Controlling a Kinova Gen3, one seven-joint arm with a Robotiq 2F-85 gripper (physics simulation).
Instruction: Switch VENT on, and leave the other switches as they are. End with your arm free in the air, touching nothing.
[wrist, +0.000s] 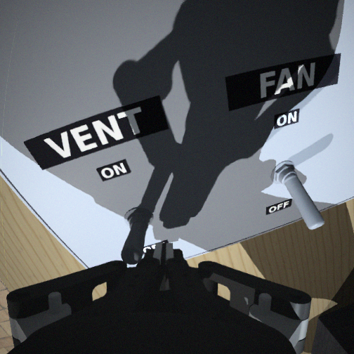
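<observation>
The VENT switch (136, 240) is a dark, shadowed lever at the lower middle of the wrist view. Its lever points down from its round base, away from its ON label (113, 170) and toward the OFF label, which is partly hidden behind the fingertips. The VENT name plate (95, 134) is above it. My gripper (163, 254) is shut and empty. Its fingertips appear just right of the VENT lever's lower end; whether they touch it I cannot tell. The FAN switch (304, 200) is a silver lever at the right, pointing down toward its OFF label (278, 207).
The grey panel (60, 65) fills the upper view, with the arm's dark shadow across it. The FAN name plate (245, 92) and its ON label (287, 118) are at the upper right. A wooden table (30, 225) shows beyond the panel's lower edges. A dark object is at the lower right corner.
</observation>
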